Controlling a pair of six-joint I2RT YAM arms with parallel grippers.
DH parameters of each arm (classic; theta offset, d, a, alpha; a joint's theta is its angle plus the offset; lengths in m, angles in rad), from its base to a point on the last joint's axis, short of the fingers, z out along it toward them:
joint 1: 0 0.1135 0.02 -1.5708
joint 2: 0 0 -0.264 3.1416
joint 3: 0.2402 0 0.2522 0
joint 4: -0.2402 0 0.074 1.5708
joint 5: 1.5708 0 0 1.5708
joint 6: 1.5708 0.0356 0 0
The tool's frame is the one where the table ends.
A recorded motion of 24 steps. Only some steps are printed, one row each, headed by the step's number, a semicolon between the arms.
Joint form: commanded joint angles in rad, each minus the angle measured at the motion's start. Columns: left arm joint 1, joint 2, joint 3, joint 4, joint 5, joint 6; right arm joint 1, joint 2, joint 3, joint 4, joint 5, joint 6.
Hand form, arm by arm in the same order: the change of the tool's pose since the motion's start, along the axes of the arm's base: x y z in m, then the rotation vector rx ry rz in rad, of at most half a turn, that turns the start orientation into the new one. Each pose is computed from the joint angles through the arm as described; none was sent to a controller.
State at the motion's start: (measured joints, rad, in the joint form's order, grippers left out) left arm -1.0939 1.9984 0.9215 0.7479 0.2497 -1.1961; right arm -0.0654 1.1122 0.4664 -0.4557 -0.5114 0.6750
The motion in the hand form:
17: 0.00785 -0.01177 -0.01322 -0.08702 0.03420 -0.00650; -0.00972 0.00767 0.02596 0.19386 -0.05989 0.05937
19: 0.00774 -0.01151 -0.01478 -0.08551 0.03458 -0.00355; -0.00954 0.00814 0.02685 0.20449 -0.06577 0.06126
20: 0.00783 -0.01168 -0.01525 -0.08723 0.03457 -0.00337; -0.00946 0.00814 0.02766 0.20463 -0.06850 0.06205
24: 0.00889 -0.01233 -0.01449 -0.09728 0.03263 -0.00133; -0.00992 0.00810 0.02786 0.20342 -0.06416 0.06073
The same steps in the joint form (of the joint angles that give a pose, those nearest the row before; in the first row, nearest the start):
17: 0.0065 0.0985 0.0400 0.1373 0.0326 -0.0662; 0.0073 -0.1193 0.0228 -0.0583 -0.1975 0.0622
19: 0.0063 0.1023 0.0381 0.1416 0.0295 -0.0667; 0.0086 -0.1226 0.0222 -0.0510 -0.2071 0.0695
20: 0.0063 0.1047 0.0384 0.1454 0.0295 -0.0676; 0.0086 -0.1242 0.0242 -0.0522 -0.2077 0.0692
24: 0.0078 0.1078 0.0419 0.1556 0.0295 -0.0708; 0.0085 -0.1255 0.0257 -0.0594 -0.2059 0.0689

